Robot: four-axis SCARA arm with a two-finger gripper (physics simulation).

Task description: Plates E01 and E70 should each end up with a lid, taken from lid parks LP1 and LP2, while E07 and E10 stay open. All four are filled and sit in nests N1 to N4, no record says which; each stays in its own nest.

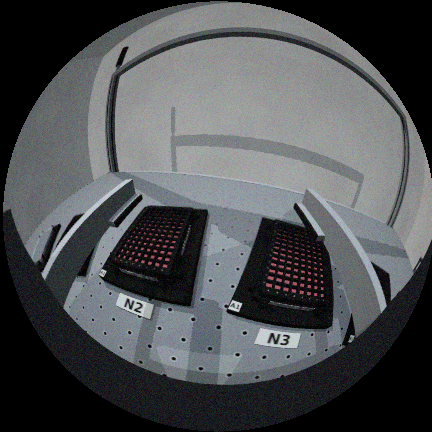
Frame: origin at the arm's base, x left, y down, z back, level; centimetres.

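Where they show: gripper, between the fingertips: (216, 189).
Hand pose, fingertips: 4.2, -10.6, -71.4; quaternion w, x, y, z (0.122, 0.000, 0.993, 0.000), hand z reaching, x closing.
Observation:
After its pixels a point has its place, as x, y, z.
My gripper (216, 189) @[4.2, -10.6, -71.4] is open and empty, its two fingers standing wide at left and right above the deck. A black plate (150, 240) @[11.6, -3.8, -69.6] with pinkish-red wells sits without a lid in the black nest N2 (199, 255) @[6.2, -1.3, -71.7], left of the middle. Another black plate (295, 265) @[-5.0, -3.8, -71.2] with pinkish-red wells sits without a lid in the black nest N3 (247, 265) @[0.2, -2.5, -71.1], right of the middle. Both plates have a front label strip that is too slanted and blurred to read. Parts of further black nests show at both sides, mostly hidden by the fingers. The lid parks cannot be made out.
The N2 sign (134, 305) @[9.8, -1.5, -62.0] and N3 sign (278, 339) @[-4.7, -1.5, -63.3] lie in front of their nests on the grey perforated deck (210, 337) @[1.5, -1.3, -62.4]. Small A1 tags mark the nests' front left corners. A dark object (49, 242) @[40.0, -2.5, -55.1] stands at the far left edge. A pale wall with a dark frame rises behind.

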